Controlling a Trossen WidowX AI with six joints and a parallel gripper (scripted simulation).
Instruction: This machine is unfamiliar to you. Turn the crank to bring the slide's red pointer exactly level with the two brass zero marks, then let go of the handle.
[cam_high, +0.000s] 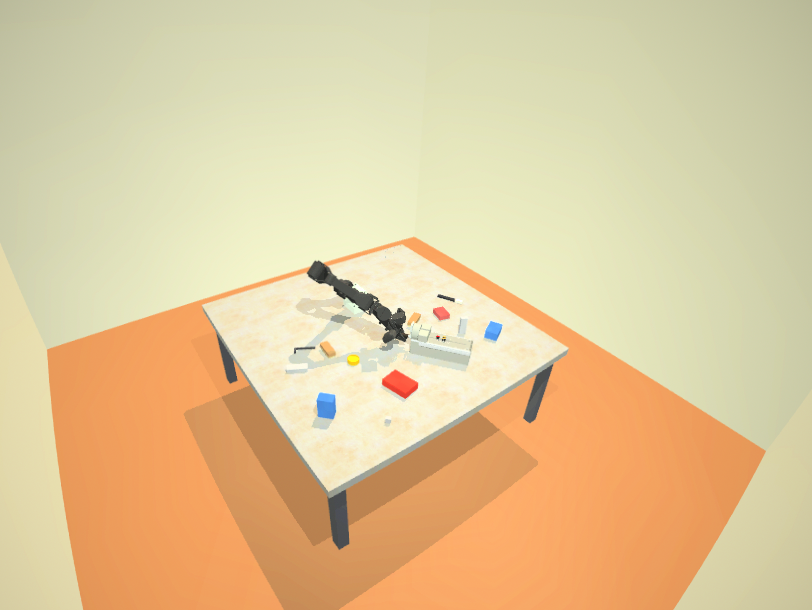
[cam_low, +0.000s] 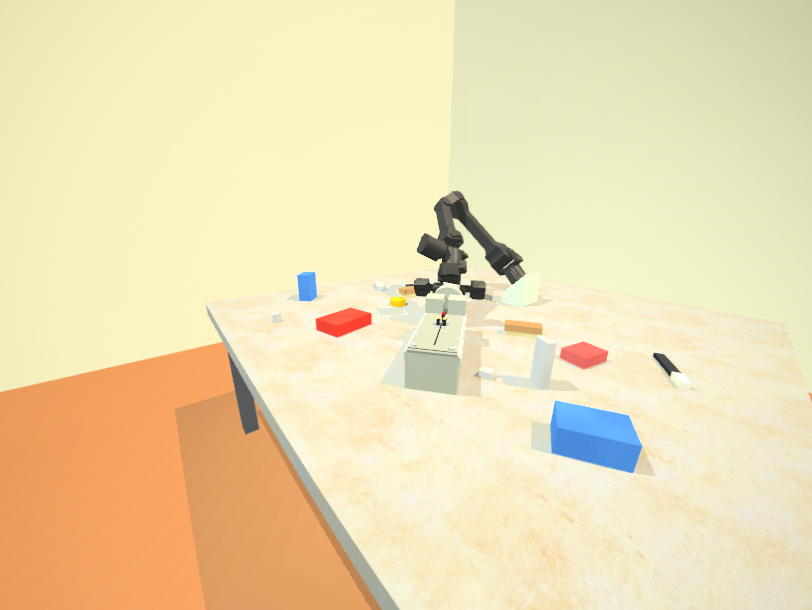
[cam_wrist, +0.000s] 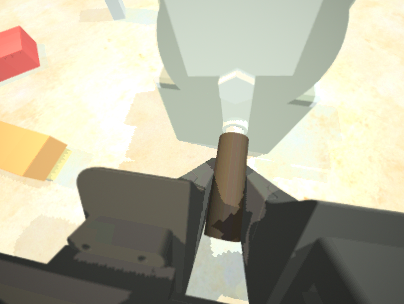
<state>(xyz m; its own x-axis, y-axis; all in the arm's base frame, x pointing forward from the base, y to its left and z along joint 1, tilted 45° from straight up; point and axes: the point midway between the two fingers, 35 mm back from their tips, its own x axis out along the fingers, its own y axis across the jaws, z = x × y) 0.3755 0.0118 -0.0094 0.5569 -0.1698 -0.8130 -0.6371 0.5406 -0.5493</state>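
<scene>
Now: the brown crank handle 10 mm behind my gripper tip, 10 mm to the right of it and 30 mm above it. From my gripper tip the other things lie so: red pointer: 110 mm ahead, 90 mm to the left, 50 mm above; then crank: 40 mm above; then yellow disc: 40 mm behind, 250 mm to the right, 20 mm below.
</scene>
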